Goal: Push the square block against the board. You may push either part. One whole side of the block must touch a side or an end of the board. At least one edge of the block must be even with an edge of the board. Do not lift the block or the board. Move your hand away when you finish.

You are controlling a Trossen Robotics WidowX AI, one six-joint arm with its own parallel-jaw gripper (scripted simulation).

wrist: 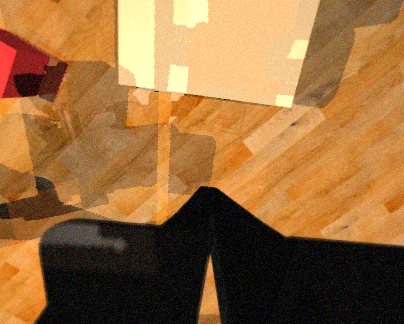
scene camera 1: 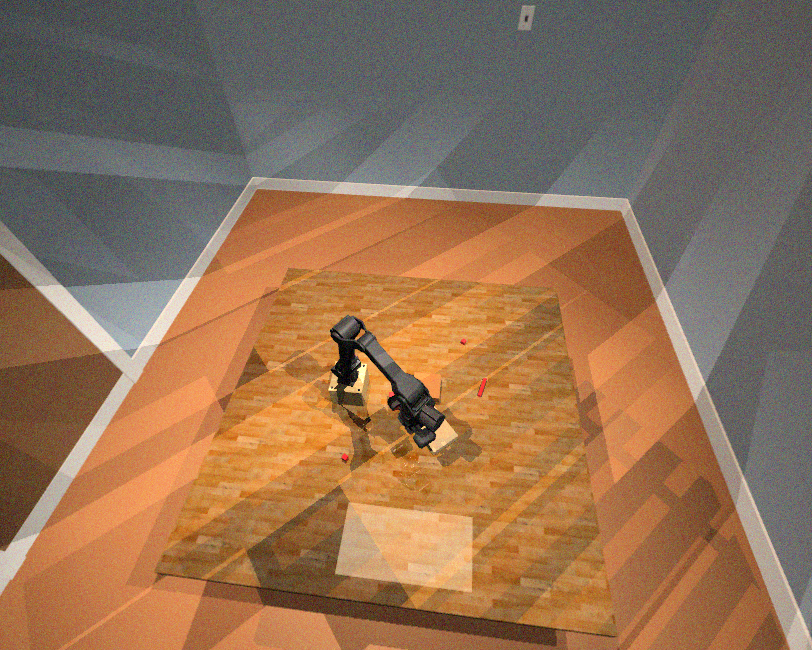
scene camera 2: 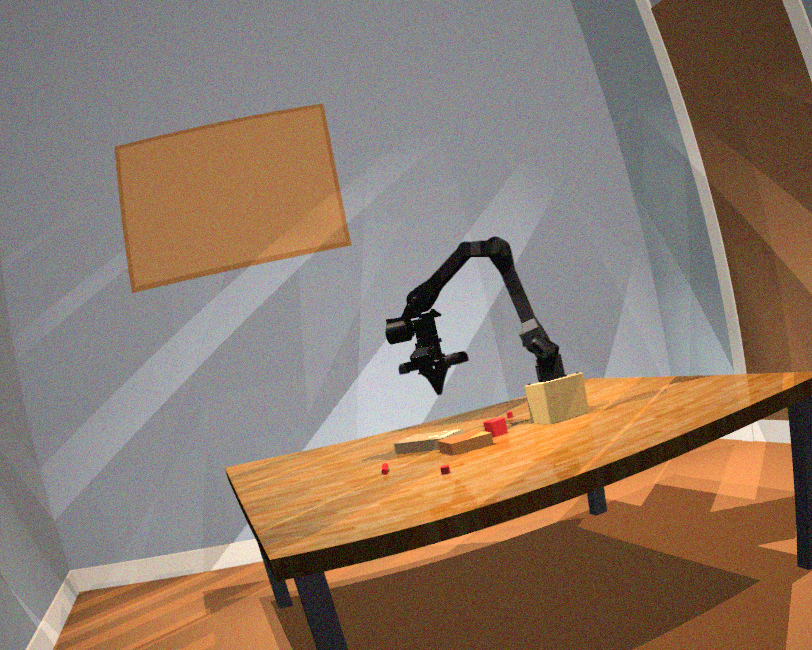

my gripper: wrist; scene camera 1 410, 430; scene camera 2
same spot on my gripper: (scene camera 2: 436, 377) = (wrist: 191, 227)
